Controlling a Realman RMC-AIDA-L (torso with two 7-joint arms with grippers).
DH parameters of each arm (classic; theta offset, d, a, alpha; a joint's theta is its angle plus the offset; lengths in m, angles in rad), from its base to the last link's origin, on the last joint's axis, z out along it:
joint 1: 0 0.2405 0 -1.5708
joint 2: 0 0 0 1.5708
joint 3: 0 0.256 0 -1.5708
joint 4: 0 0 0 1.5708
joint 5: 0 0.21 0 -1.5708
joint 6: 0 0 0 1.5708
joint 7: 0 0.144 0 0
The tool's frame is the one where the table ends.
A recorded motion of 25 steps. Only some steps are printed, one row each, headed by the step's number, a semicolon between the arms.
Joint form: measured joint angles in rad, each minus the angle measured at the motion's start. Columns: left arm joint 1, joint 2, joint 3, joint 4, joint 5, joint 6, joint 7; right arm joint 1, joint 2, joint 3, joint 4, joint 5, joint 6, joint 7.
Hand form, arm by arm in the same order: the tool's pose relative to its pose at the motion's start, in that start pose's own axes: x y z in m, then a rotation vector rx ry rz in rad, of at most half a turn. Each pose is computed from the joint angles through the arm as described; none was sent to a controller.
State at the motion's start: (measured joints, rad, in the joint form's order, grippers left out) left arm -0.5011 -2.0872 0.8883 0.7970 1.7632 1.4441 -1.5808; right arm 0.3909 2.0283 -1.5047 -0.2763 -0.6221 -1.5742 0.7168
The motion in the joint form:
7: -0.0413 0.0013 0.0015 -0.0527 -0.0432 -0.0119 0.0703; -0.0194 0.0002 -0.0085 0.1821 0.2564 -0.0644 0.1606
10: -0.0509 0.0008 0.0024 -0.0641 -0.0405 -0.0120 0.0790; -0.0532 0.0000 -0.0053 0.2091 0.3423 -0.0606 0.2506
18: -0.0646 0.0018 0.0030 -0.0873 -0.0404 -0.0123 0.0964; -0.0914 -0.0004 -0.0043 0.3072 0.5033 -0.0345 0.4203
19: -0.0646 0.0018 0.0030 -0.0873 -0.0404 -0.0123 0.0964; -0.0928 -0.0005 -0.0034 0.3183 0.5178 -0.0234 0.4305
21: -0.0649 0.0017 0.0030 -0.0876 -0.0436 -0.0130 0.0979; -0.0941 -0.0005 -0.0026 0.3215 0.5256 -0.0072 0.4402
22: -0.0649 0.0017 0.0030 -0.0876 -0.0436 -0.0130 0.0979; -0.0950 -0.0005 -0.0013 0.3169 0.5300 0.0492 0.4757
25: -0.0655 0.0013 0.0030 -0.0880 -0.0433 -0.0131 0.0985; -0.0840 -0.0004 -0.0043 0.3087 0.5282 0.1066 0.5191
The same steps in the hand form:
7: 0.0082 -0.0002 0.0122 -0.0215 0.0403 0.0464; 0.0027 -0.0151 -0.0432 0.2617 -0.1065 0.2444
10: 0.0084 0.0005 0.0154 -0.0301 0.0371 0.0518; 0.0039 -0.0202 -0.0650 0.3726 -0.1534 0.3420
18: 0.0078 0.0012 0.0194 -0.0416 0.0351 0.0581; 0.0125 -0.0271 -0.1096 0.5971 -0.2276 0.5279
19: 0.0078 0.0012 0.0194 -0.0416 0.0351 0.0581; 0.0143 -0.0283 -0.1139 0.6246 -0.2285 0.5410
21: 0.0083 0.0012 0.0196 -0.0410 0.0382 0.0589; 0.0162 -0.0296 -0.1165 0.6456 -0.2259 0.5538
22: 0.0083 0.0012 0.0196 -0.0410 0.0382 0.0589; 0.0220 -0.0338 -0.1191 0.6878 -0.2103 0.5995
25: 0.0083 0.0013 0.0199 -0.0416 0.0382 0.0594; 0.0271 -0.0392 -0.1157 0.7101 -0.1941 0.6514

